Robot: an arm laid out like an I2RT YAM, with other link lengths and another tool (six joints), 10 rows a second.
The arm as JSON. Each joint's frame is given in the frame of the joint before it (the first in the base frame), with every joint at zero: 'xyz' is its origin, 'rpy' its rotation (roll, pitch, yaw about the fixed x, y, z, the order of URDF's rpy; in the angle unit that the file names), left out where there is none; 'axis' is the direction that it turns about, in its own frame. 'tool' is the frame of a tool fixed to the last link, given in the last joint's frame.
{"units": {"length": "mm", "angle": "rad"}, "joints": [
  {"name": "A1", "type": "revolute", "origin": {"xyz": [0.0, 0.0, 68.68]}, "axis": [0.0, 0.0, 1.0]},
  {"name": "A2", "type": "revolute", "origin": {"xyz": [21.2, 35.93, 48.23]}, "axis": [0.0, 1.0, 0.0]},
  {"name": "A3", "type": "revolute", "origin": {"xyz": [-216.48, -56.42, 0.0]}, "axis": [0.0, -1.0, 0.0]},
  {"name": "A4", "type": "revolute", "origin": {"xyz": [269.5, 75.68, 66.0]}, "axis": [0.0, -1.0, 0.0]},
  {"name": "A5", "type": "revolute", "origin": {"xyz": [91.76, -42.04, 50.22]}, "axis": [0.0, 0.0, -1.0]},
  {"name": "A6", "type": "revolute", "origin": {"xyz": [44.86, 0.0, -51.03]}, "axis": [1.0, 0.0, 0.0]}
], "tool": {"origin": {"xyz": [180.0, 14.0, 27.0], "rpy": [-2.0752, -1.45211, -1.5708]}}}
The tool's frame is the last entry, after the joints.
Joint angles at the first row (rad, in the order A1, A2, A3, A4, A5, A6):
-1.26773 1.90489 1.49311 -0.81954 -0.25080 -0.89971
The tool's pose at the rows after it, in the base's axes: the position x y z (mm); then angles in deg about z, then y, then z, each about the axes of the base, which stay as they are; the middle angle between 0 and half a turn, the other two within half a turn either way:
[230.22 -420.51 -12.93 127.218 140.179 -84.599]
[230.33 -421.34 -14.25 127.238 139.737 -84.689]
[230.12 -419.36 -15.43 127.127 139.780 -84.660]
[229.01 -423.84 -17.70 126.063 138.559 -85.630]
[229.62 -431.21 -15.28 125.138 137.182 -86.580]
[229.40 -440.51 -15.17 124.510 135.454 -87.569]
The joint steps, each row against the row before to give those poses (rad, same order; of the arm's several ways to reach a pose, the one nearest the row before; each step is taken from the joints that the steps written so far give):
0.00026 0.00071 -0.00601 0.00231 0.01775 0.00345
0.00069 -0.00525 -0.01402 0.01682 0.00215 0.00198
0.00115 -0.00587 -0.01097 0.00383 0.00073 -0.00118
0.00277 -0.00366 -0.01544 0.02981 0.01746 -0.00039
0.00489 0.00342 0.00877 0.01600 0.01862 0.00302
0.00183 0.00399 -0.00308 0.03505 0.01827 0.00455

